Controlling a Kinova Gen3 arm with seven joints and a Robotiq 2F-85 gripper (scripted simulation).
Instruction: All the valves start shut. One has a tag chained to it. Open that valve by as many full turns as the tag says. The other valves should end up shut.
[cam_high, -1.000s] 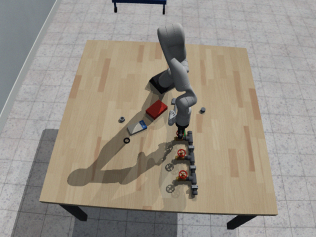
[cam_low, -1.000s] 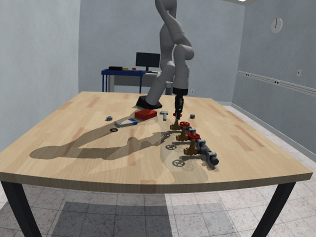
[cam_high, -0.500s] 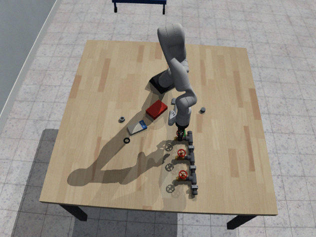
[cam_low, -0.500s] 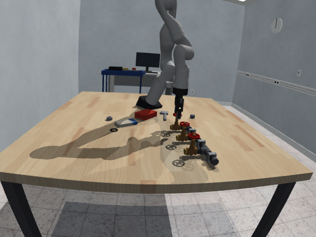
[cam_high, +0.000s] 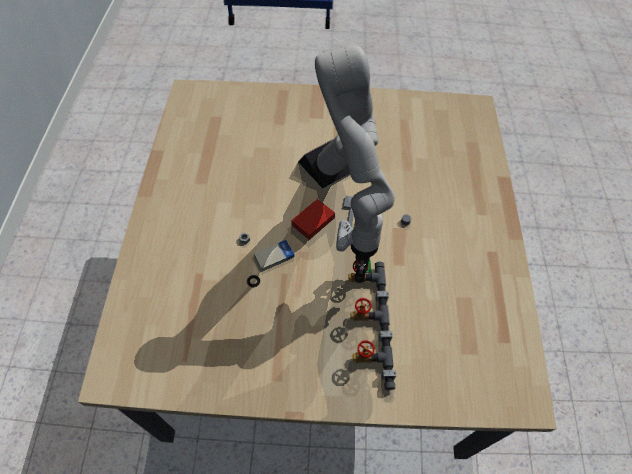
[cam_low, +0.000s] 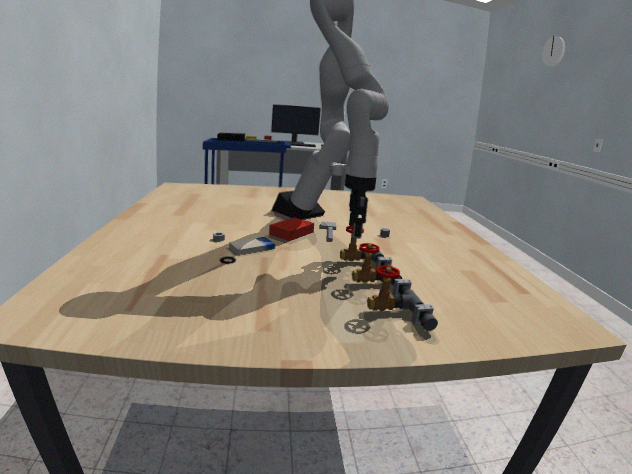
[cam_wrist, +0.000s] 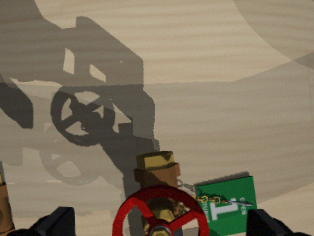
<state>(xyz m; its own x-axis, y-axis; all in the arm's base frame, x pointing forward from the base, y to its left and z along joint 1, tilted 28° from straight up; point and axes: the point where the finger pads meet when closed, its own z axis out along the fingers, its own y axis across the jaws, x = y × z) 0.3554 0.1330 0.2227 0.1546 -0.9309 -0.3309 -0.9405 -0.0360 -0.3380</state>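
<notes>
Right now the green tag is 90 mm below my hand and 60 mm behind it. From my hand the other things lie so: red block 190 mm to the right, 160 mm behind, 70 mm below; then grey hammer 230 mm behind, 90 mm to the right, 80 mm below.
</notes>
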